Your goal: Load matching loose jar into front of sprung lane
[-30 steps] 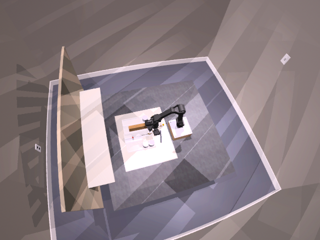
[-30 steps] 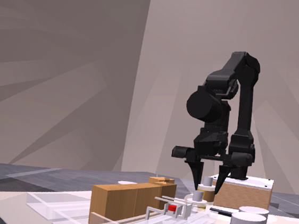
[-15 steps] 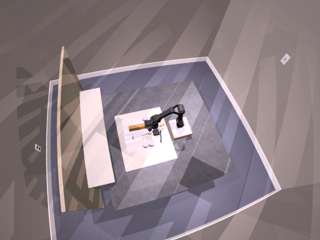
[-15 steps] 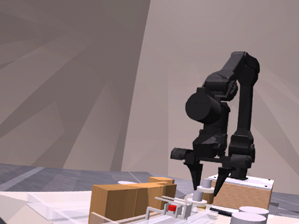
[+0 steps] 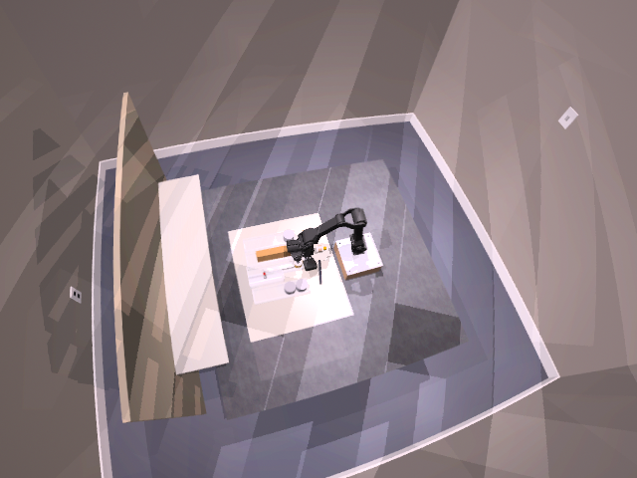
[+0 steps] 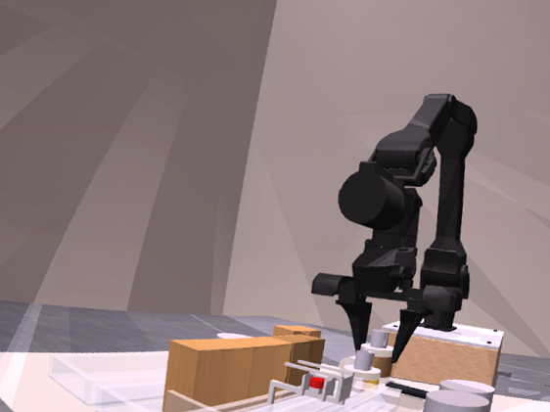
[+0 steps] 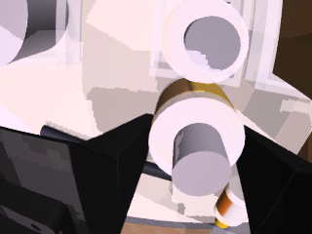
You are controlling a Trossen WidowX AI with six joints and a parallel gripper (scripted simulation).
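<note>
My gripper tip is 70 mm past the black pen, 60 mm to the right of it and 50 mm above it. From my gripper tip the other things lie so: red button (230 mm ahead, 50 mm to the left, 20 mm above).
</note>
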